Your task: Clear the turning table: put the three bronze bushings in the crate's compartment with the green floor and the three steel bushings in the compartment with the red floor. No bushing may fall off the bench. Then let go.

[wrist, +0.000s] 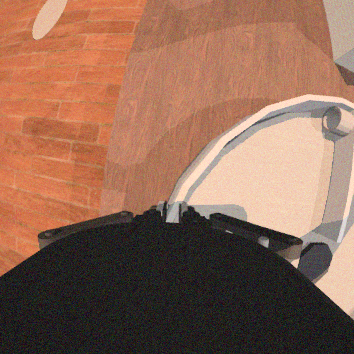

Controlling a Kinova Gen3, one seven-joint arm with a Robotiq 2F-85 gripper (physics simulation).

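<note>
The turning table has a pale floor and a raised whitish rim, and fills the right side of the wrist view. My gripper is at the left part of that rim, shut on it; the rim's wall shows between the two fingertips. A small hollow grey cylinder, which looks like a steel bushing, is inside the rim at the upper right, beside a grey divider wall. The bronze bushings and the crate's green and red floors do not show in this view.
A dark many-sided knob is right of my gripper, near the divider's lower end. The brown wooden bench top extends beyond the rim, with its edge at the left above an orange plank floor. A pale grey object is cut off at the upper right.
</note>
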